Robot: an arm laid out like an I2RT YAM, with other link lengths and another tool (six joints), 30 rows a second.
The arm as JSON. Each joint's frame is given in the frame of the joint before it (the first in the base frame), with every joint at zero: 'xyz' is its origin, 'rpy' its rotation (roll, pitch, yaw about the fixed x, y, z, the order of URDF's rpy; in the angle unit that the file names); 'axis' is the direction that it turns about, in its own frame. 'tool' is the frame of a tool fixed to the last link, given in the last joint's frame.
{
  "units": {
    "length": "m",
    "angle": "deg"
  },
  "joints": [
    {
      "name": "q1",
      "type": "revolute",
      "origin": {
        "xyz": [
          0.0,
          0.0,
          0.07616
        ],
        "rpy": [
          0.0,
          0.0,
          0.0
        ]
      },
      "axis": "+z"
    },
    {
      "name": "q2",
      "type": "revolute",
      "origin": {
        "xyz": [
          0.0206,
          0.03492,
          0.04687
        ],
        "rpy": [
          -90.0,
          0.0,
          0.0
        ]
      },
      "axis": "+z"
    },
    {
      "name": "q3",
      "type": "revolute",
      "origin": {
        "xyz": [
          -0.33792,
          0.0,
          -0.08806
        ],
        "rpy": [
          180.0,
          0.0,
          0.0
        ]
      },
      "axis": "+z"
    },
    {
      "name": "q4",
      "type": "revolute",
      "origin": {
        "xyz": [
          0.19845,
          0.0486,
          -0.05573
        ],
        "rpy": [
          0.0,
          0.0,
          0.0
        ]
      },
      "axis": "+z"
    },
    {
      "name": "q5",
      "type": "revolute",
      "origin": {
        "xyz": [
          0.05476,
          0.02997,
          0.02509
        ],
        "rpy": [
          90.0,
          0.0,
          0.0
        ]
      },
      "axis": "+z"
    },
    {
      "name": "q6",
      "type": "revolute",
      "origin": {
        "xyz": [
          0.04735,
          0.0,
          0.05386
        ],
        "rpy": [
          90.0,
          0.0,
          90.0
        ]
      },
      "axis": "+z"
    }
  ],
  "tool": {
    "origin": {
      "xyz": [
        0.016,
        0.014,
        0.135
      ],
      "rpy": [
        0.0,
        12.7,
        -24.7
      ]
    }
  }
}
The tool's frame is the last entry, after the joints.
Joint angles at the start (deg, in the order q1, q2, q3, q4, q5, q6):
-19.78, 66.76, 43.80, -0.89, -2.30, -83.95
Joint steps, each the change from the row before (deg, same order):
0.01, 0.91, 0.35, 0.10, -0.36, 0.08
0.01, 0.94, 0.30, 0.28, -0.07, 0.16
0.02, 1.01, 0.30, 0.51, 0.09, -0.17
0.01, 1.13, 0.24, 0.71, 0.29, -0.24
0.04, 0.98, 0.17, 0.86, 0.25, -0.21
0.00, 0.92, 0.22, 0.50, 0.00, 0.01
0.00, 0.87, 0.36, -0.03, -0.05, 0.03
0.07, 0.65, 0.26, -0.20, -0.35, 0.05
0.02, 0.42, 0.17, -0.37, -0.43, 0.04
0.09, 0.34, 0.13, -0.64, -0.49, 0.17
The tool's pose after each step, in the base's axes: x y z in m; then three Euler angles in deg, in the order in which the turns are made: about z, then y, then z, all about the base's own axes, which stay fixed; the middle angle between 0 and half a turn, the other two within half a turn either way. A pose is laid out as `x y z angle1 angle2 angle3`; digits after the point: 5 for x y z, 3 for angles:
0.27816 -0.13148 0.29451 163.840 102.117 -13.003
0.28207 -0.13264 0.29295 164.062 102.461 -12.948
0.28647 -0.13436 0.29189 163.890 102.675 -12.976
0.29118 -0.13691 0.29046 163.564 102.883 -13.200
0.29567 -0.13907 0.28975 163.256 102.858 -13.366
0.29964 -0.14049 0.28824 163.288 103.056 -13.363
0.30293 -0.14151 0.28597 163.399 103.588 -13.306
0.30556 -0.14084 0.28350 163.672 104.154 -12.878
0.30697 -0.13978 0.28102 163.984 104.743 -12.413
0.30772 -0.13787 0.27769 164.485 105.547 -11.835

